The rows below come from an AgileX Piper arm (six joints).
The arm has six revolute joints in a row. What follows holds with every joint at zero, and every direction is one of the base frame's. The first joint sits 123 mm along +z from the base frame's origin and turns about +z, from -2.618 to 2.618 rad. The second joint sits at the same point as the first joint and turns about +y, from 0 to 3.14 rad. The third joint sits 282.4 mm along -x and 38.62 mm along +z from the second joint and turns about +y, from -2.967 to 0 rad. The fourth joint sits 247.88 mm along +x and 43.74 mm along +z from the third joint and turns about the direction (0.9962, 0, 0.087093), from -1.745 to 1.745 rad. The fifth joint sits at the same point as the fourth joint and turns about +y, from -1.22 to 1.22 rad. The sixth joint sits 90.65 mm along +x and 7.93 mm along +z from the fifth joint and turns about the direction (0.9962, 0, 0.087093), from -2.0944 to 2.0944 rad. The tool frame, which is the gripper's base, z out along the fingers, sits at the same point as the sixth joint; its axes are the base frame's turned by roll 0, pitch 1.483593 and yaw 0 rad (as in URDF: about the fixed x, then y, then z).
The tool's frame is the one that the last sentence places.
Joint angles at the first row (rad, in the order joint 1, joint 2, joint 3, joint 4, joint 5, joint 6):
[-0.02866, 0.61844, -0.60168, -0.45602, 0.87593, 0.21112]
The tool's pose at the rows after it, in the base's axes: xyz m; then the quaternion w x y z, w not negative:
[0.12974 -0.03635 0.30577 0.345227 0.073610 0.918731 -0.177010]
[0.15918 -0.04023 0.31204 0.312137 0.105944 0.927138 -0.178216]
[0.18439 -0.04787 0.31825 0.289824 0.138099 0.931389 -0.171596]
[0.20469 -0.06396 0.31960 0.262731 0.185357 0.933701 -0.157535]
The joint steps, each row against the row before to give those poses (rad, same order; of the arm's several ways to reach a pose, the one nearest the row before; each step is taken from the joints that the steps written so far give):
[0.00003, 0.14959, -0.08081, -0.01730, 0.02914, 0.08618]
[-0.00903, 0.14727, -0.09435, -0.01239, 0.03115, 0.06611]
[-0.04455, 0.11712, -0.09420, 0.03105, 0.01647, 0.01137]
[-0.08746, 0.10354, -0.08282, 0.06495, 0.01537, -0.01336]

